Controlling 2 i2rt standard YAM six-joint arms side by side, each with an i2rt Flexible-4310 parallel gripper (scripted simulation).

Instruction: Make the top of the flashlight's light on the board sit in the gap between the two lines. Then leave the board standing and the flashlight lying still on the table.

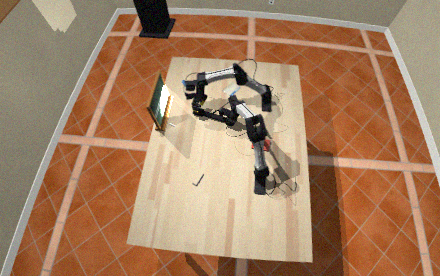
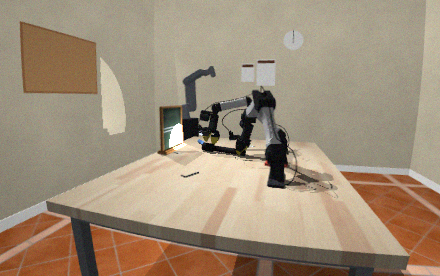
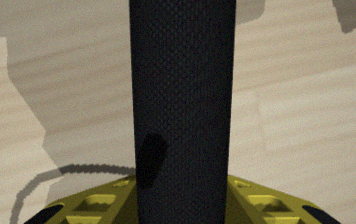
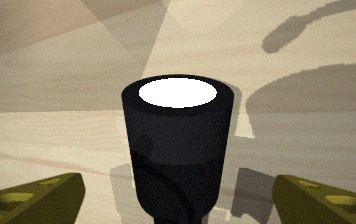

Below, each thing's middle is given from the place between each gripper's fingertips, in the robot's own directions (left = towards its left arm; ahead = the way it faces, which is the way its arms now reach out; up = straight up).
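The flashlight head [image 4: 177,125] is there for me to see, 3 cm below my right hand, 2 cm to the left of it and 1 cm behind it.
Counted from my left hand, the flashlight head is 40 mm to the right, 10 mm above and 210 mm ahead.
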